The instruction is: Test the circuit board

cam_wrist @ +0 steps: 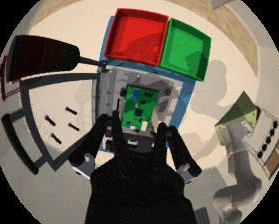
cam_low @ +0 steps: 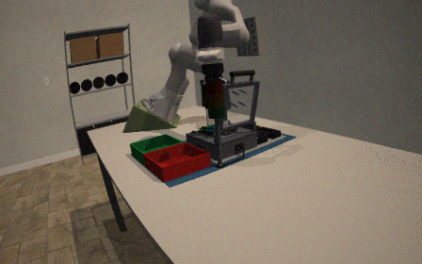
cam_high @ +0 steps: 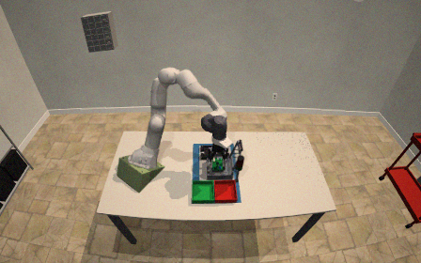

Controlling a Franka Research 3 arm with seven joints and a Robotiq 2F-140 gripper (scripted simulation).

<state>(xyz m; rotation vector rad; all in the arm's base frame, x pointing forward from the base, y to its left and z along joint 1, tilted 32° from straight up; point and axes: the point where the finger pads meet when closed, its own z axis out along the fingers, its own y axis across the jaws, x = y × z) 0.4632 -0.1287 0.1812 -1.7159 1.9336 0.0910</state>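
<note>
Right now the green circuit board is 2 cm below my hand. Also, from my hand: plate: 1 cm ahead, 1 cm to the left, 3 cm below; then red bin: 4 cm ahead, 20 cm to the right, 9 cm below; then clear lid: 12 cm ahead, 8 cm above.
</note>
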